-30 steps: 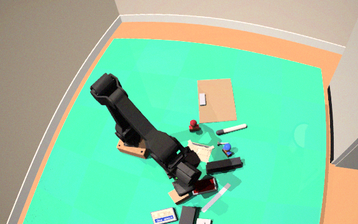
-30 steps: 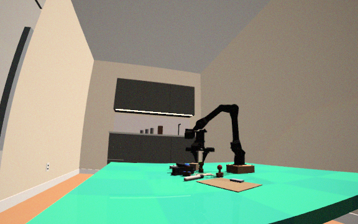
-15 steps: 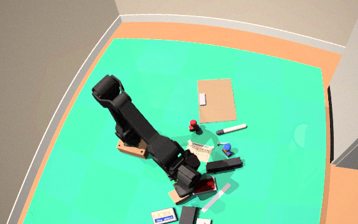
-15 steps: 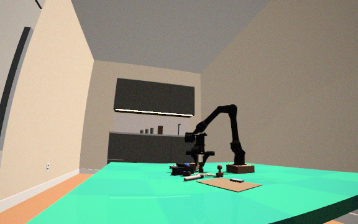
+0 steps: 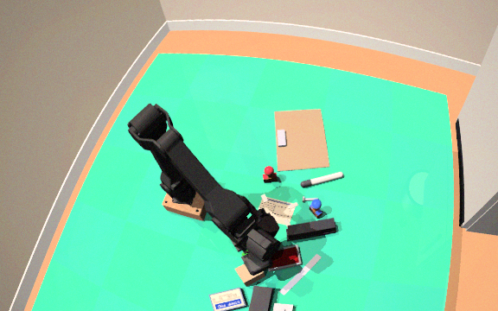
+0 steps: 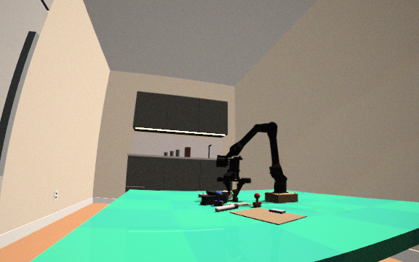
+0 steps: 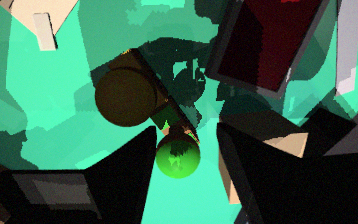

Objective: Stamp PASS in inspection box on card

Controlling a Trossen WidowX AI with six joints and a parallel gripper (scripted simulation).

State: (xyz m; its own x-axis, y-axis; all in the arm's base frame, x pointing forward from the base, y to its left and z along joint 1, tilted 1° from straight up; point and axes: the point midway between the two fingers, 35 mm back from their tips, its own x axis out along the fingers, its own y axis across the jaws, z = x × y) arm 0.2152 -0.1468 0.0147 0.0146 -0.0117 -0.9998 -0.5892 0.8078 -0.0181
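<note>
The green-knobbed stamp is 10 mm below my gripper tip and 10 mm behind it. Also, from my gripper tip: yellow-knobbed stamp 40 mm to the left, 10 mm below, 10 mm ahead; red ink pad 90 mm ahead, 20 mm below, 10 mm to the right; cream card 140 mm to the left, 50 mm ahead, 30 mm below.
</note>
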